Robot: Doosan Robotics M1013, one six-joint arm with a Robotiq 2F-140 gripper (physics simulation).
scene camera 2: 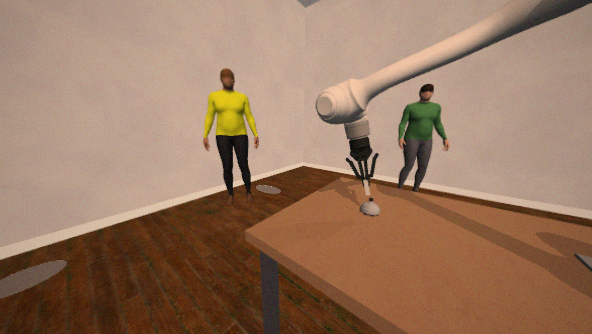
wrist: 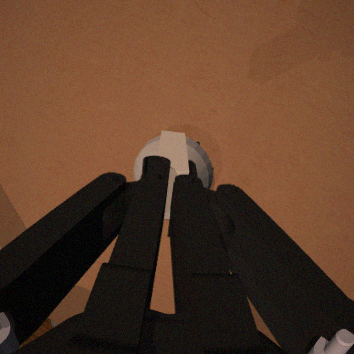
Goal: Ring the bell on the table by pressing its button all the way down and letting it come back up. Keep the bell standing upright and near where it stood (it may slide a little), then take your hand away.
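Places are measured from the arm's base along level axes (x ahead, y left, z up), in metres.
Pixels of known places: gripper, fingertip midpoint: (scene camera 2: 368, 194) (wrist: 170, 150).
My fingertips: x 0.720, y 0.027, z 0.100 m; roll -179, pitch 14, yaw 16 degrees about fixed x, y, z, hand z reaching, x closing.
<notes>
Ahead of a thing's pixels: the offset from my fingertips to its top centre. Level surfaces: height alone.
The bell @(0.000 m ahead, 0.058 m right, 0.040 m down) (scene camera 2: 370, 209) (wrist: 146, 156) is a pale grey dome, upright on the table @(0.106 m down) (scene camera 2: 325, 245) (wrist: 75, 90). Its small dark button @(0.000 m ahead, 0.058 m right, 0.040 m down) (scene camera 2: 371, 199) shows on top in the scene view; in the wrist view the fingers hide it. My gripper (scene camera 2: 367, 188) (wrist: 170, 150) is shut and empty, pointing down, with pale fingertips. In the scene view the tips are a little above the button and slightly to its left, with a small gap showing. In the wrist view they overlap the middle of the dome.
A dark-edged flat object (scene camera 2: 585, 261) lies at the right edge of the scene view. A person in yellow (scene camera 2: 230, 112) and a person in green (scene camera 2: 421, 120) stand beyond the table. Pale discs (scene camera 2: 268, 189) (scene camera 2: 32, 277) lie on the wooden floor.
</notes>
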